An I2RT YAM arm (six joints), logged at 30 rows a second.
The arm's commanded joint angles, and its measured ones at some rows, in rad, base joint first. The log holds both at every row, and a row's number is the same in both.
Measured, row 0: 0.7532, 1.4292, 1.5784, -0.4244, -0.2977, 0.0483
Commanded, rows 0 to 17: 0.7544, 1.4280, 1.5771, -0.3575, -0.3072, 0.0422; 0.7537, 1.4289, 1.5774, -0.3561, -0.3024, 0.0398; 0.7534, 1.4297, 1.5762, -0.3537, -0.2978, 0.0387; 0.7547, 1.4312, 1.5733, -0.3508, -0.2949, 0.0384; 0.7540, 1.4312, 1.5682, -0.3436, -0.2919, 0.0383; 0.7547, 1.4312, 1.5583, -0.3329, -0.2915, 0.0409; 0.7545, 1.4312, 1.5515, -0.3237, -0.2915, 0.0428; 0.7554, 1.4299, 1.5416, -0.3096, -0.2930, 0.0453; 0.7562, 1.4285, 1.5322, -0.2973, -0.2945, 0.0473; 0.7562, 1.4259, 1.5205, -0.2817, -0.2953, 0.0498; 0.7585, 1.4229, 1.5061, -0.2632, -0.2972, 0.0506; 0.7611, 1.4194, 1.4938, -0.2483, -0.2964, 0.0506; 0.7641, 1.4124, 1.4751, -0.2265, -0.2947, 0.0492; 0.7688, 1.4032, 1.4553, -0.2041, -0.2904, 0.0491; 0.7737, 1.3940, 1.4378, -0.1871, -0.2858, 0.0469; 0.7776, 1.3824, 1.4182, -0.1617, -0.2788, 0.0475; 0.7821, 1.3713, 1.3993, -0.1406, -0.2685, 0.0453; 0.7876, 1.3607, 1.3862, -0.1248, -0.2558, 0.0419
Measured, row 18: 0.7799, 1.3808, 1.4097, -0.2287, -0.2874, 0.0471
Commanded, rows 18 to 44: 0.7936, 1.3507, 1.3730, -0.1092, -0.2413, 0.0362; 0.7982, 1.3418, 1.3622, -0.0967, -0.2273, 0.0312; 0.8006, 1.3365, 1.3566, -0.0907, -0.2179, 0.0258; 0.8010, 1.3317, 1.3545, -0.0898, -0.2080, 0.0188; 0.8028, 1.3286, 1.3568, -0.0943, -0.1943, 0.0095; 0.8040, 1.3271, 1.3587, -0.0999, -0.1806, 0.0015; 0.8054, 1.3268, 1.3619, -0.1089, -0.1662, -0.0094; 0.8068, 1.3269, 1.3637, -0.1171, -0.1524, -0.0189; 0.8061, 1.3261, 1.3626, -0.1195, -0.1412, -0.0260; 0.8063, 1.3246, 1.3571, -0.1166, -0.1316, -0.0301; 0.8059, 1.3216, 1.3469, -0.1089, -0.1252, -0.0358; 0.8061, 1.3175, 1.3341, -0.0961, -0.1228, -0.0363; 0.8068, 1.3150, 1.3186, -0.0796, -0.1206, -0.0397; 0.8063, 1.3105, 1.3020, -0.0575, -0.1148, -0.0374; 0.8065, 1.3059, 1.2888, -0.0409, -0.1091, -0.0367; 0.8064, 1.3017, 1.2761, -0.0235, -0.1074, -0.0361; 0.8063, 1.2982, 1.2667, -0.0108, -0.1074, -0.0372; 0.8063, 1.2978, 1.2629, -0.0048, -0.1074, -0.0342; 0.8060, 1.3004, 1.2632, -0.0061, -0.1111, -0.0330; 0.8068, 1.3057, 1.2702, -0.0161, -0.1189, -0.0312; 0.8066, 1.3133, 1.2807, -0.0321, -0.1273, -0.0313; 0.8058, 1.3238, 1.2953, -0.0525, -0.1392, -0.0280; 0.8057, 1.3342, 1.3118, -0.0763, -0.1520, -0.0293; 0.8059, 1.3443, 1.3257, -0.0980, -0.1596, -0.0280; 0.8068, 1.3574, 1.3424, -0.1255, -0.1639, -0.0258; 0.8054, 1.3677, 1.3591, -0.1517, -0.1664, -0.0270; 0.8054, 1.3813, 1.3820, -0.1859, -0.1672, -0.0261
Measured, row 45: 0.8047, 1.3628, 1.3479, -0.1146, -0.1471, -0.0296
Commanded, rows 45 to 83: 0.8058, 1.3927, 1.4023, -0.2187, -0.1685, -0.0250; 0.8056, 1.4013, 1.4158, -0.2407, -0.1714, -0.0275; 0.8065, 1.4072, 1.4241, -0.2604, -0.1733, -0.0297; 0.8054, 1.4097, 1.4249, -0.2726, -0.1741, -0.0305; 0.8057, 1.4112, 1.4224, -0.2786, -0.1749, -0.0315; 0.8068, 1.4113, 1.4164, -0.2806, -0.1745, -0.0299; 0.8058, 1.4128, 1.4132, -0.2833, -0.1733, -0.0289; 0.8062, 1.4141, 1.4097, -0.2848, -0.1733, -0.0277; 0.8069, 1.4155, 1.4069, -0.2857, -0.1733, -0.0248; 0.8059, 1.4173, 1.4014, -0.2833, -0.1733, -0.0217; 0.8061, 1.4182, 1.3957, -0.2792, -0.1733, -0.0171; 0.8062, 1.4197, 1.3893, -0.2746, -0.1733, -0.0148; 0.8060, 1.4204, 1.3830, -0.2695, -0.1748, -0.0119; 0.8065, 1.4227, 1.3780, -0.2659, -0.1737, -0.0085; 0.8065, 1.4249, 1.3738, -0.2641, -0.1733, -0.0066; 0.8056, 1.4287, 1.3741, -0.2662, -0.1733, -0.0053; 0.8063, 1.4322, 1.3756, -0.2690, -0.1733, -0.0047; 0.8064, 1.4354, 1.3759, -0.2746, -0.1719, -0.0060; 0.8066, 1.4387, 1.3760, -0.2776, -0.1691, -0.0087; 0.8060, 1.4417, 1.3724, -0.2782, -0.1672, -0.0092; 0.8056, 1.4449, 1.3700, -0.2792, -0.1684, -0.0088; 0.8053, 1.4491, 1.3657, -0.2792, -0.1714, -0.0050; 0.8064, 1.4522, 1.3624, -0.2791, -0.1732, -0.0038; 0.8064, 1.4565, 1.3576, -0.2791, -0.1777, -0.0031; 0.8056, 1.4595, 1.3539, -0.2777, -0.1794, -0.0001; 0.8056, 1.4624, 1.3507, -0.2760, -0.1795, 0.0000; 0.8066, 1.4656, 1.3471, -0.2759, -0.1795, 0.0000; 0.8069, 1.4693, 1.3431, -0.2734, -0.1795, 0.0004; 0.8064, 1.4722, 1.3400, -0.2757, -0.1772, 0.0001; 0.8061, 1.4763, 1.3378, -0.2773, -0.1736, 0.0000; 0.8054, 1.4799, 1.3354, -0.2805, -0.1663, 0.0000; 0.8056, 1.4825, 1.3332, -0.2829, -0.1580, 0.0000; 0.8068, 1.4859, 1.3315, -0.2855, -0.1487, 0.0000; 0.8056, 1.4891, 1.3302, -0.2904, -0.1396, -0.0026; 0.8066, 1.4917, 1.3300, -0.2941, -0.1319, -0.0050; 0.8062, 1.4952, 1.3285, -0.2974, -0.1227, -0.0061; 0.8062, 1.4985, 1.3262, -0.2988, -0.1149, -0.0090; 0.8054, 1.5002, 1.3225, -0.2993, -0.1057, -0.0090; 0.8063, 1.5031, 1.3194, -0.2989, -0.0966, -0.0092
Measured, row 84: 0.8043, 1.4982, 1.3258, -0.2878, -0.1425, -0.0044
